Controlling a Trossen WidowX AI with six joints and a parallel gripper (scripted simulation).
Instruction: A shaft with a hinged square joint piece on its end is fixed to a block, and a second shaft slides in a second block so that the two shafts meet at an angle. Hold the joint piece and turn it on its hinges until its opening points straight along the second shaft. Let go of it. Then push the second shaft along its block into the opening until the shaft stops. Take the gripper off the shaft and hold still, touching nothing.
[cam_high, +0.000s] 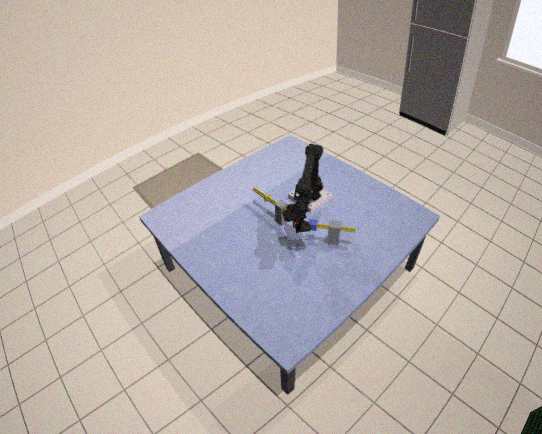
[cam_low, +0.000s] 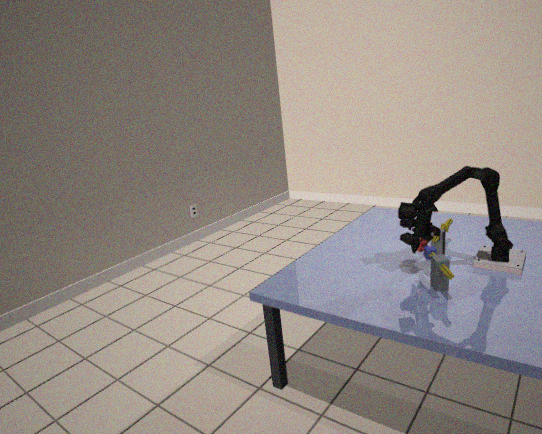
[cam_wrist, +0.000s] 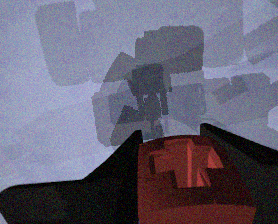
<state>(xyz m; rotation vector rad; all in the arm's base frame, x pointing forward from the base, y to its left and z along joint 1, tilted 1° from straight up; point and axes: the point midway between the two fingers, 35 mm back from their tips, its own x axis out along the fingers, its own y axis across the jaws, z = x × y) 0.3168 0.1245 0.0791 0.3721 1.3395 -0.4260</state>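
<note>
My gripper tip is now 2 cm past the red joint piece, 1 cm to the right of it and 3 cm below it.
</note>
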